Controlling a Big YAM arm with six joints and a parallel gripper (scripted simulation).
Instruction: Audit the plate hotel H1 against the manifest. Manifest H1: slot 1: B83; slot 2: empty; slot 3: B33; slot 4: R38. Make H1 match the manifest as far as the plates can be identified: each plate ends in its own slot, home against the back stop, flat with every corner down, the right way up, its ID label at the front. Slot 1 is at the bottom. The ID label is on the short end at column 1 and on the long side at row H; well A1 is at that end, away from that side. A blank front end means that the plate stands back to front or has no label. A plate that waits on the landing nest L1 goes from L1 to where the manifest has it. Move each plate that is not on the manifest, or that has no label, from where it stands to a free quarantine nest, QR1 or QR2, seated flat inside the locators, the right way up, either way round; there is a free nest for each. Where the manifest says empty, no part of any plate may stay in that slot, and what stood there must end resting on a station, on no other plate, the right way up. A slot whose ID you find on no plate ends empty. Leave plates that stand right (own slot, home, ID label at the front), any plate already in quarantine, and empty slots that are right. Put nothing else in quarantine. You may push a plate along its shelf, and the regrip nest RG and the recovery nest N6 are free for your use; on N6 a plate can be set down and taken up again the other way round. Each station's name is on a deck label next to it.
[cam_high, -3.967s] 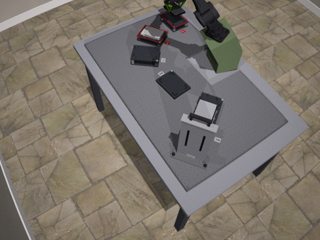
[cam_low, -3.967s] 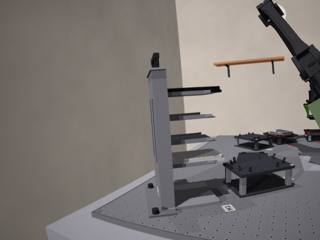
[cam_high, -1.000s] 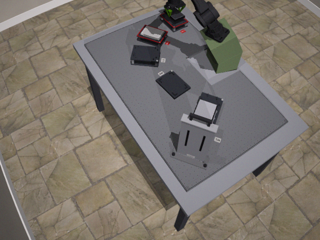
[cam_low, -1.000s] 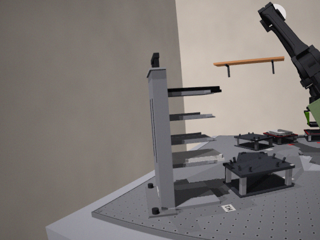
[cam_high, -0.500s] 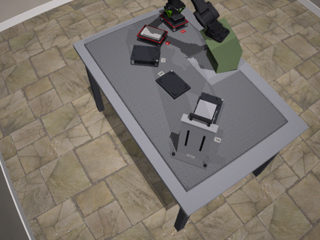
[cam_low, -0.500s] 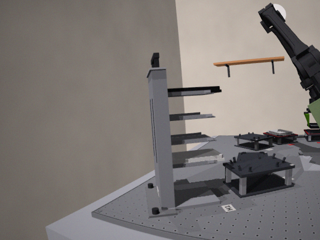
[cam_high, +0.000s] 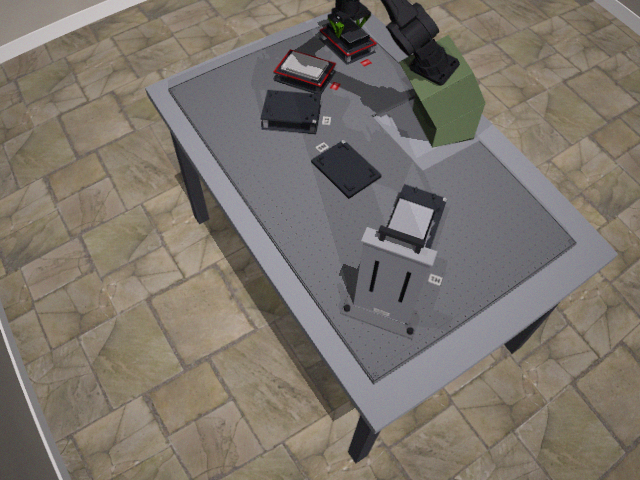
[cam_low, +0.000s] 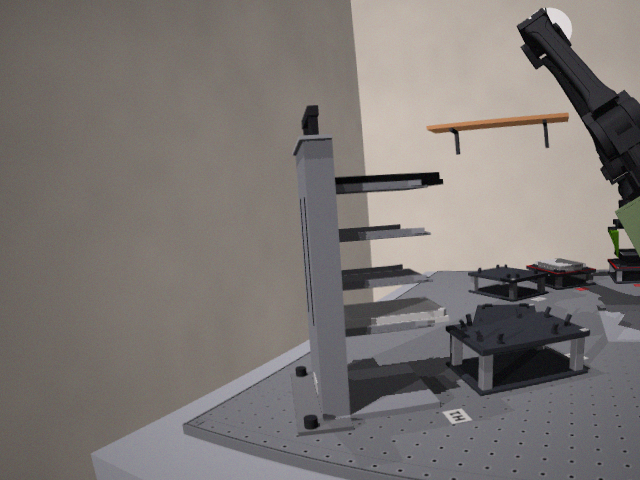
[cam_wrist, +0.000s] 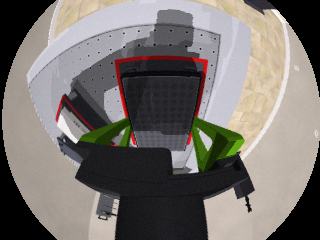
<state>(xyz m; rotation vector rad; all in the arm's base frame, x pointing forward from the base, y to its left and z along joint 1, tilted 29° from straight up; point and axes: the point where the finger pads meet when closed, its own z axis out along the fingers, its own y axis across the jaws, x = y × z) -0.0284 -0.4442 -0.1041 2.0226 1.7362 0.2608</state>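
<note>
The red-edged nest lies 30 mm below my hand. The rest, counted from my hand: deck label N6: 390 mm ahead, 250 mm to the left, 70 mm below; then H1 deck label: 750 mm to the left, 500 mm ahead, 70 mm below; then landing nest L1: 370 mm ahead, 110 mm to the left, 20 mm below.
</note>
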